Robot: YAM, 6 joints.
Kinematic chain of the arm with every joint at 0, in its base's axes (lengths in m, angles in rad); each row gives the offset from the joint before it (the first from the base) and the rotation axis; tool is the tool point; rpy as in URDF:
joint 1: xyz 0 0 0.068 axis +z
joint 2: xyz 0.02 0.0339 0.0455 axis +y
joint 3: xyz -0.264 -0.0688 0 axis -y
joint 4: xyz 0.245 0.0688 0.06 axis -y
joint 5: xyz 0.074 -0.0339 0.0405 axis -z
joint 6: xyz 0.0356 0 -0.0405 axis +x
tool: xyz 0 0 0 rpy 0 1.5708 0
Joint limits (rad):
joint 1: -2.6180..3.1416
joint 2: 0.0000..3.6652
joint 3: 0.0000..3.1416
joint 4: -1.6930..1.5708
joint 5: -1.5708..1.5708
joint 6: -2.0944..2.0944
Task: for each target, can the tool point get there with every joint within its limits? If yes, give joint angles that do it. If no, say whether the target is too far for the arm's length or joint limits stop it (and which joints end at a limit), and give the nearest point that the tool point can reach.
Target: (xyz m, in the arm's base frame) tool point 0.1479 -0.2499 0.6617
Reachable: yes | joints -1.1270 2.0110 2.7859 0.5519 -0.8308 0.4719
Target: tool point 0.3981 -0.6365 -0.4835
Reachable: no: too far | nearest point 0.2726 -0.4359 -0.2644 | short by 0.323 m
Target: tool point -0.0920 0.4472 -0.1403
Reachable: yes | joints 1.7853 3.2980 2.5846 -1.3207 0.1487 0.5458
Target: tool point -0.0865 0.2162 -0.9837
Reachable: no: too far | nearest point -0.0902 0.2254 -0.3803 | short by 0.603 m
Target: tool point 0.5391 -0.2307 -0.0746
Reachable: yes | joints -0.4000 3.2896 2.3694 1.0067 0.0714 0.3018
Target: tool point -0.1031 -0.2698 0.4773
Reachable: yes | joints 1.2599 0.3596 2.3037 -1.2875 -0.4555 -0.8202
